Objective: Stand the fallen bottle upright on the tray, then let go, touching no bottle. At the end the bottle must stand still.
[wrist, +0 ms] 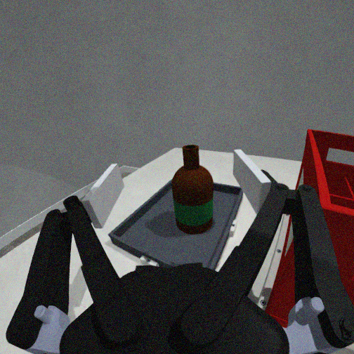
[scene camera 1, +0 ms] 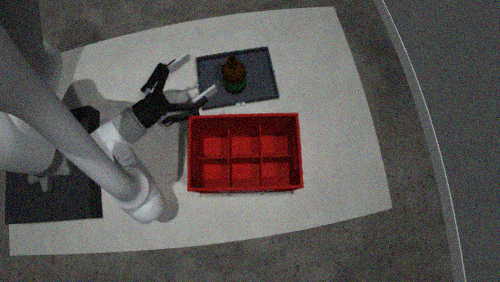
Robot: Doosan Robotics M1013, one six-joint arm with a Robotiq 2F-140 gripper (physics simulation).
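Places are measured from the arm's base along level axes (x ahead, y left, z up), in millimetres.
Where they show: gripper, fingertip midpoint: [scene camera 1: 201,71]; arm's base at its link origin: [scene camera 1: 49,153].
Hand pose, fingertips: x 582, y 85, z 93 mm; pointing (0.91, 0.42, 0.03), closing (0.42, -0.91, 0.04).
Note:
Things, the pixels of their centre, and the offset from my fingertips. "spot": a spot on its surface instead. Level surfaces: height alone.
- brown bottle with a green band, body centre: [scene camera 1: 233,72] dx +89, dy +17, dz -80 mm
- dark grey tray at a spot on its surface: [scene camera 1: 265,90] spot: dx +180, dy -30, dz -157 mm
- red crate with compartments, body centre: [scene camera 1: 244,157] dx +62, dy -245, dz -75 mm
- pale table at its surface level: dz -163 mm
A brown bottle with a green band [scene camera 1: 233,74] [wrist: 193,195] stands upright on the dark grey tray [scene camera 1: 265,90] [wrist: 135,247]. In the wrist view its neck points straight up and its base rests on the tray floor. My gripper [scene camera 1: 203,76] [wrist: 175,168] is open and empty. In the scene view its fingers are at the left side of the tray, apart from the bottle. In the wrist view the bottle shows beyond the fingertips, with space on both sides. The lower part of the tray is hidden behind the gripper body in the wrist view.
A red crate with compartments [scene camera 1: 245,189] [wrist: 322,185] stands beside the tray, near my right finger in the wrist view. The pale table [scene camera 1: 340,165] [wrist: 42,280] carries both. A dark base plate [scene camera 1: 65,205] lies under the arm at the left.

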